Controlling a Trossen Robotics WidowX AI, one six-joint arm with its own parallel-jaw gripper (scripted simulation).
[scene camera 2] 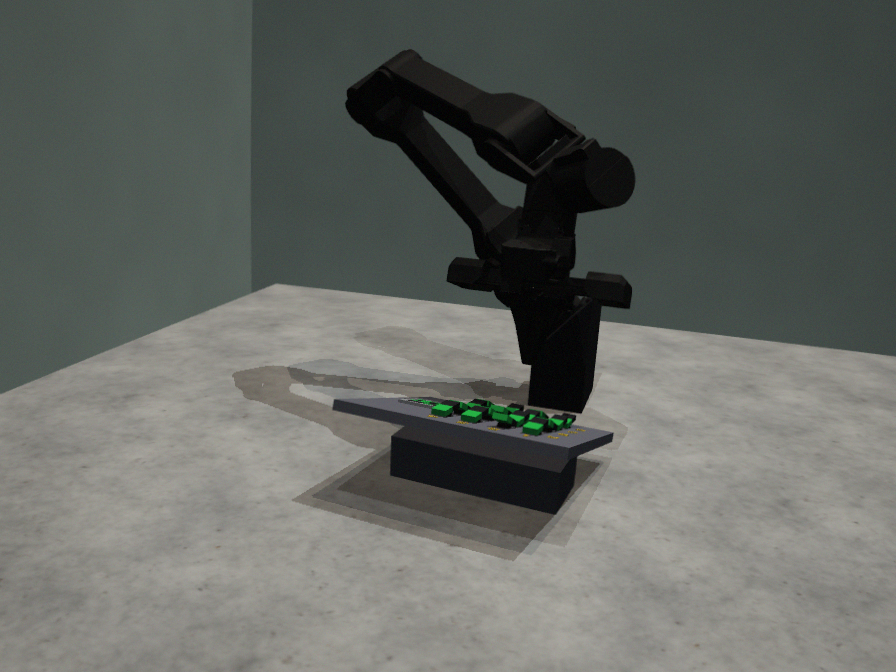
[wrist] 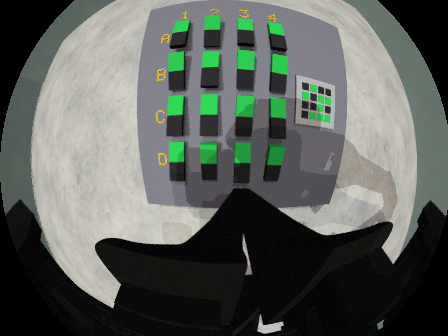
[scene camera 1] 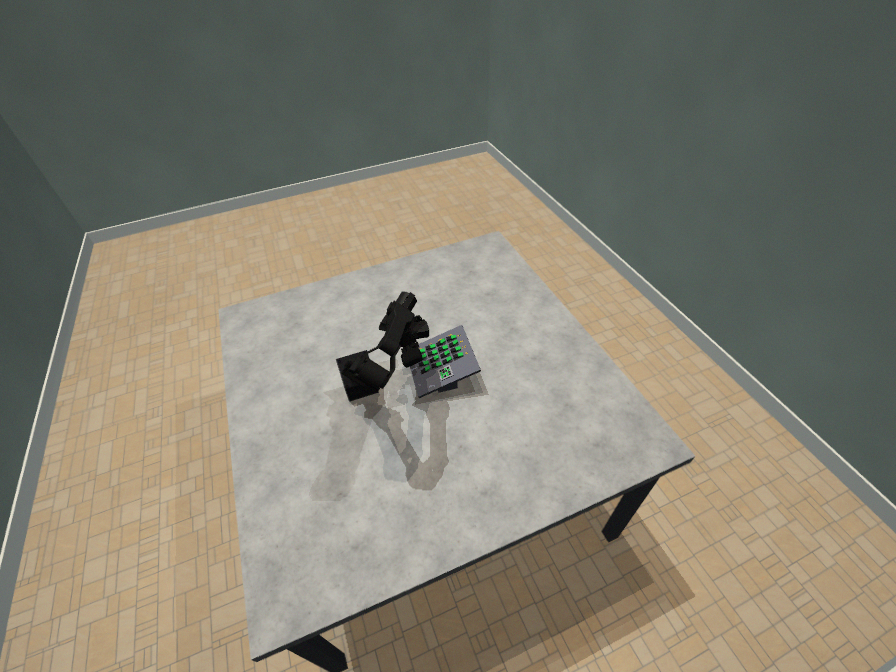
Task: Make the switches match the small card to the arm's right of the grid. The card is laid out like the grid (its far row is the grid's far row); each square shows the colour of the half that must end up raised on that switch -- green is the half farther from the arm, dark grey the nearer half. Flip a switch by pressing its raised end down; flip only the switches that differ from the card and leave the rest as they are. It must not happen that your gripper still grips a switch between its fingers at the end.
Path:
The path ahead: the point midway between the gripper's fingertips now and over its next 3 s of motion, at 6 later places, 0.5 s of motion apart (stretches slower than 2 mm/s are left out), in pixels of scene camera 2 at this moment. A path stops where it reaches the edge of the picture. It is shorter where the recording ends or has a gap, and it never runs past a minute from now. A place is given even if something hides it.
My gripper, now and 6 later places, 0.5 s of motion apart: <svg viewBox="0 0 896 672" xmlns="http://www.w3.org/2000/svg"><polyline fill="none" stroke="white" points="526,364 520,388 517,401 517,404 517,405 516,406 517,403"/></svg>

